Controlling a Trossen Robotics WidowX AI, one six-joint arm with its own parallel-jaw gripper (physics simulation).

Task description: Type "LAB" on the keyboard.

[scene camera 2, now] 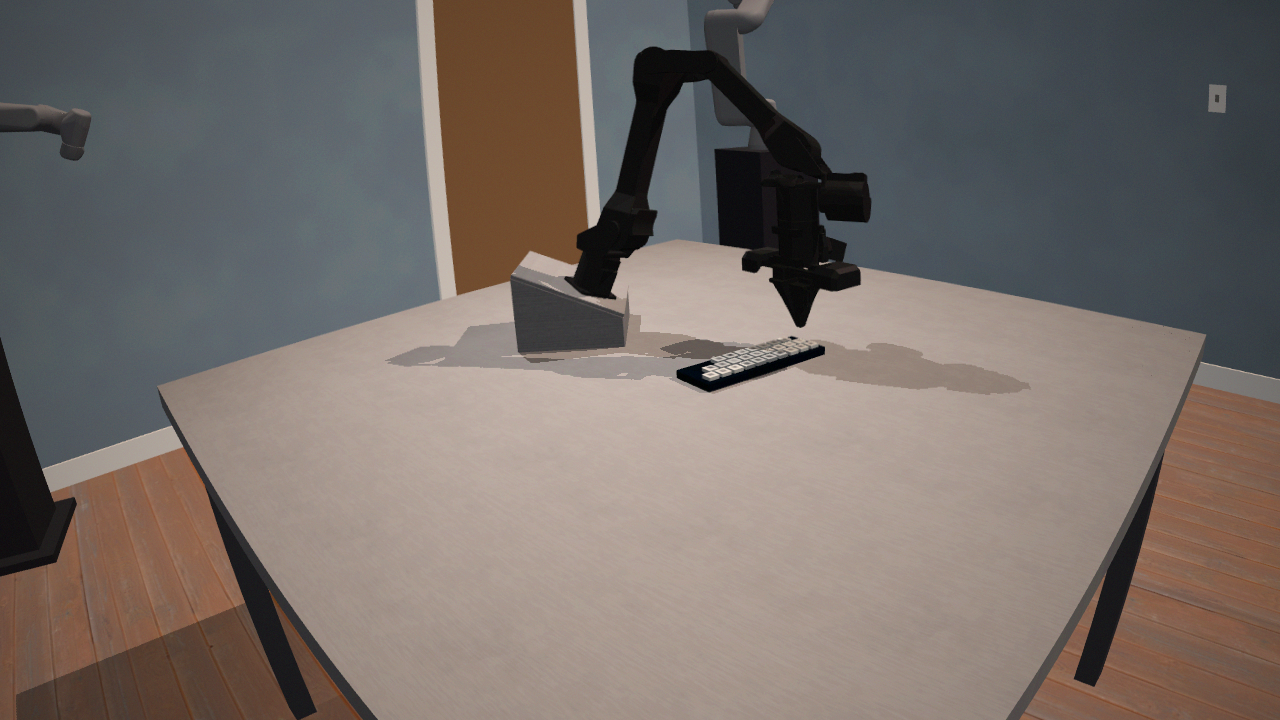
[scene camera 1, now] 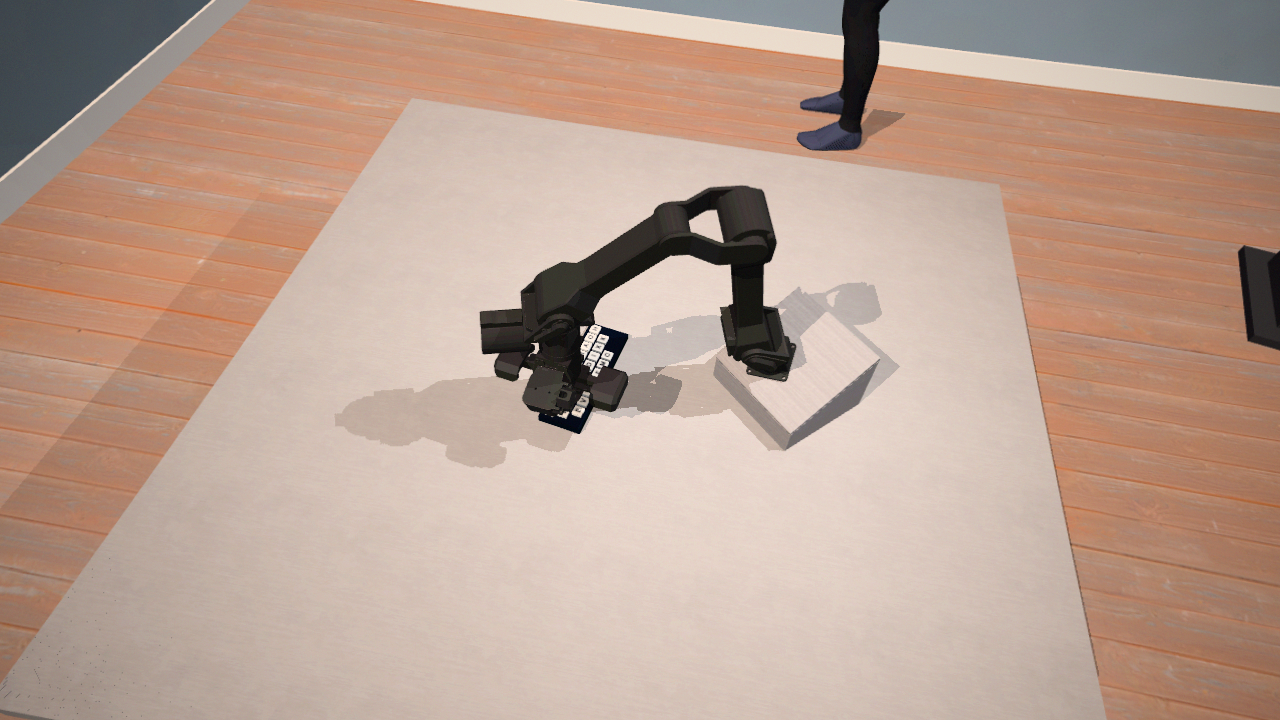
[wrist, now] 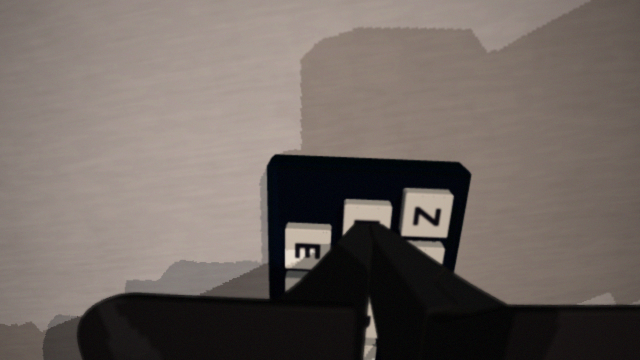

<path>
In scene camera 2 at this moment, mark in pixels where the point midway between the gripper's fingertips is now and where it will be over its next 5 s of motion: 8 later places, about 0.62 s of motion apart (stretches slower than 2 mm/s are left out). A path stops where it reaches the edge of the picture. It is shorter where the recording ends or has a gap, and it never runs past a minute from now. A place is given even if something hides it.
My gripper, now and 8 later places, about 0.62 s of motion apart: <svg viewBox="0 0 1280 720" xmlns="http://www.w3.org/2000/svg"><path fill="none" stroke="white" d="M800 326L800 328L800 329L800 331L801 335L802 337L799 336L799 337L800 339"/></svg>
</path>
